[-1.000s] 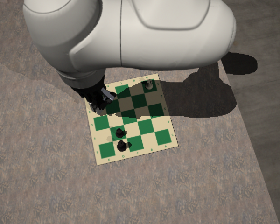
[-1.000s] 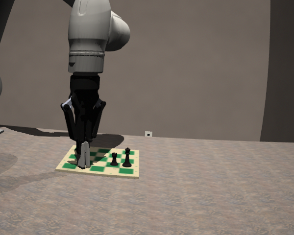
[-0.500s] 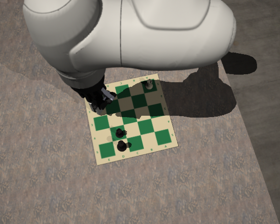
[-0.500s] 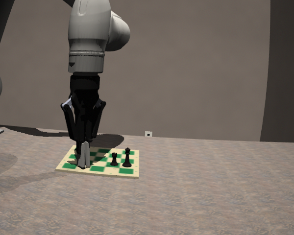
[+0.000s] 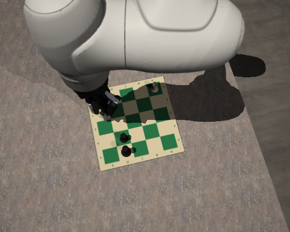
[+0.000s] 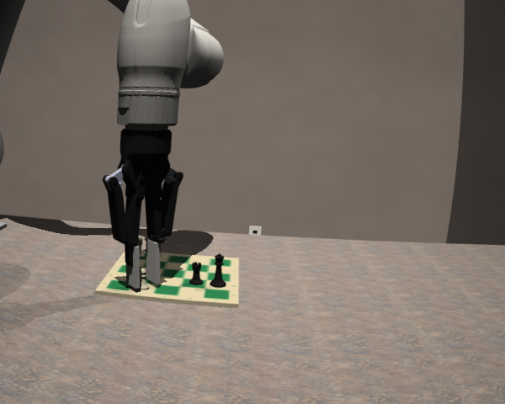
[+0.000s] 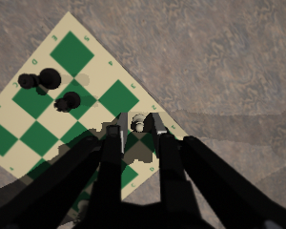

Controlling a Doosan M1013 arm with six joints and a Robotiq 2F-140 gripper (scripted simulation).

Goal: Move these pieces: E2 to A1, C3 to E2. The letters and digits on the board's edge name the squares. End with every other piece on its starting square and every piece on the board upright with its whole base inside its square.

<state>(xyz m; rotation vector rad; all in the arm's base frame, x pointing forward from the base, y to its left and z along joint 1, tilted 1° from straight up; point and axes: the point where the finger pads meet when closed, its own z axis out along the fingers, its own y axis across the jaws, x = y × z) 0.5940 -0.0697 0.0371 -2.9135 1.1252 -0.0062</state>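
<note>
The white pawn lies 30 mm below my hand. Also, from my hand: black queen 110 mm ahead, 50 mm to the left, 10 mm below; white piece 150 mm to the left, 40 mm behind, 20 mm below; chessboard 80 mm to the left, 40 mm below, 30 mm ahead.
</note>
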